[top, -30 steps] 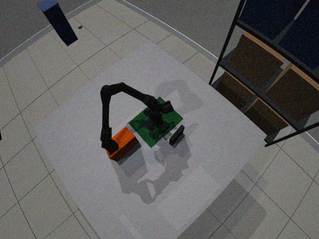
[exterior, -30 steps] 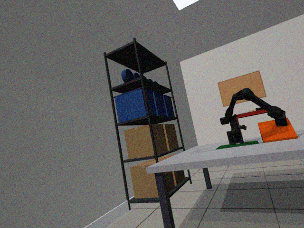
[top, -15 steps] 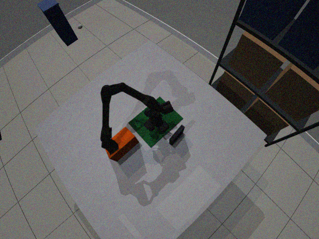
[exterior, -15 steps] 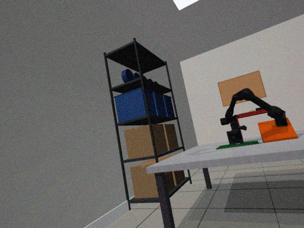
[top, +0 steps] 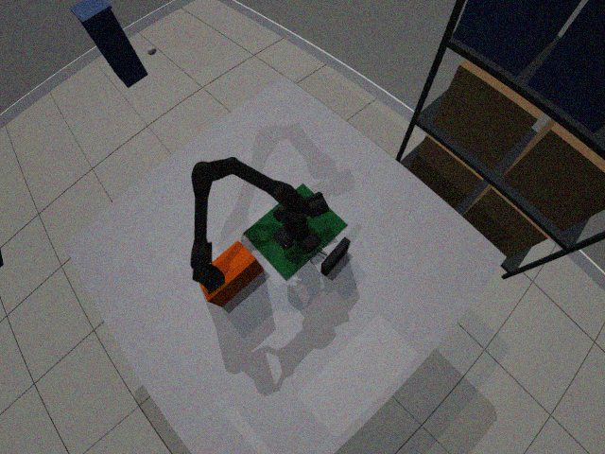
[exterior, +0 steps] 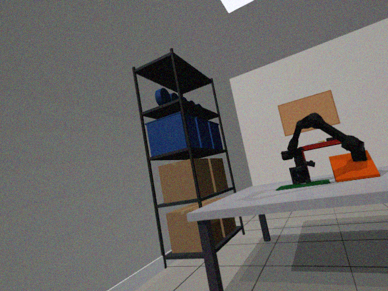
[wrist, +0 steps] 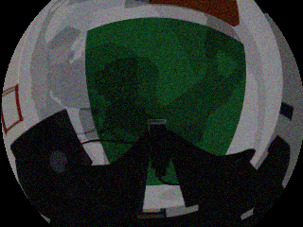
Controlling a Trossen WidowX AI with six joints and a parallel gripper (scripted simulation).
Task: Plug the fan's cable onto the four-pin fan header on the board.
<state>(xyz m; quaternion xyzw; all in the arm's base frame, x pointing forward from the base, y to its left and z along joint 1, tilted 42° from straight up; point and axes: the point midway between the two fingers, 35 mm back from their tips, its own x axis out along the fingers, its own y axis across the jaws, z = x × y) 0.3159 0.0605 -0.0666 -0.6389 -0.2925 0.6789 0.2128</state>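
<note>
Now: gripper tip 1 cm short of the dark plug and 1 cm below it. Also, from my gripper tip: black fan: 4 cm ahead, 14 cm to the right, 4 cm above.
</note>
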